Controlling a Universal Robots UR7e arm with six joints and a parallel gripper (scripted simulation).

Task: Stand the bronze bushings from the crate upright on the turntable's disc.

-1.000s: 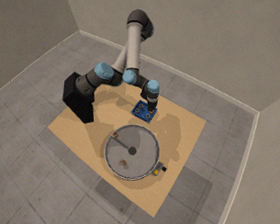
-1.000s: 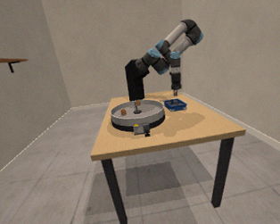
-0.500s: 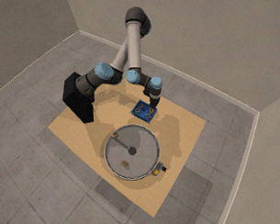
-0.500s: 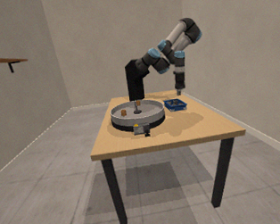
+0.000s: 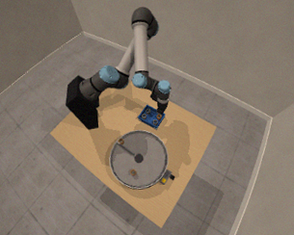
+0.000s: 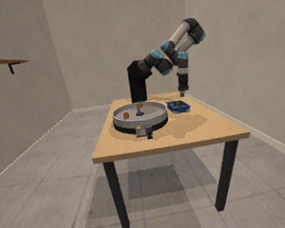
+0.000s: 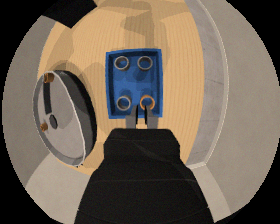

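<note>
Now: the blue crate 40 mm behind my hand, 40 mm to the right of it and 120 mm below it. The rest, counted from my hand: grey turntable disc (180 mm ahead, 330 mm to the right, 90 mm below).
</note>
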